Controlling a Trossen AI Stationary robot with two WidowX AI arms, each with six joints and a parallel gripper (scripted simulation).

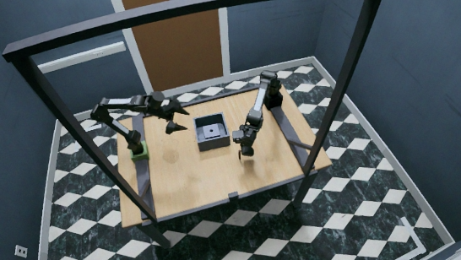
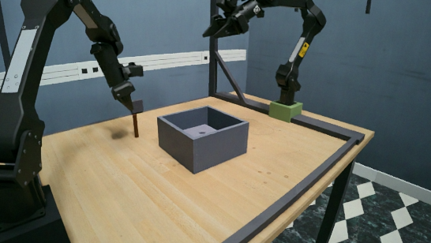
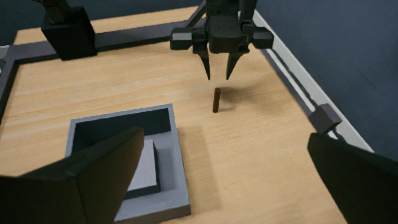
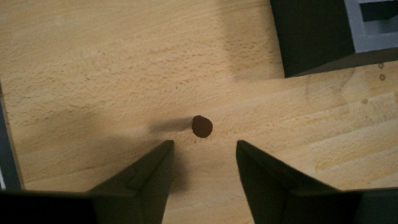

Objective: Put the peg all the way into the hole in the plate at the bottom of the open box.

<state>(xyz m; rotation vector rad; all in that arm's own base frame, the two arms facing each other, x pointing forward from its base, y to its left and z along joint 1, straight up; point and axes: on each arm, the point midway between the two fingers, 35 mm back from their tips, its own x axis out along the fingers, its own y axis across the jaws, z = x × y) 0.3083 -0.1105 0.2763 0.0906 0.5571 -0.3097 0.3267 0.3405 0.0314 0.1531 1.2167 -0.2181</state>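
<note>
My right hand is 1 cm short of the dark brown peg, 2 cm to the right of it and 9 cm above it. The rest, counted from my right hand: pale plate (23 cm ahead, 10 cm to the left, 9 cm below); box (23 cm ahead, 10 cm to the left, 11 cm below).
</note>
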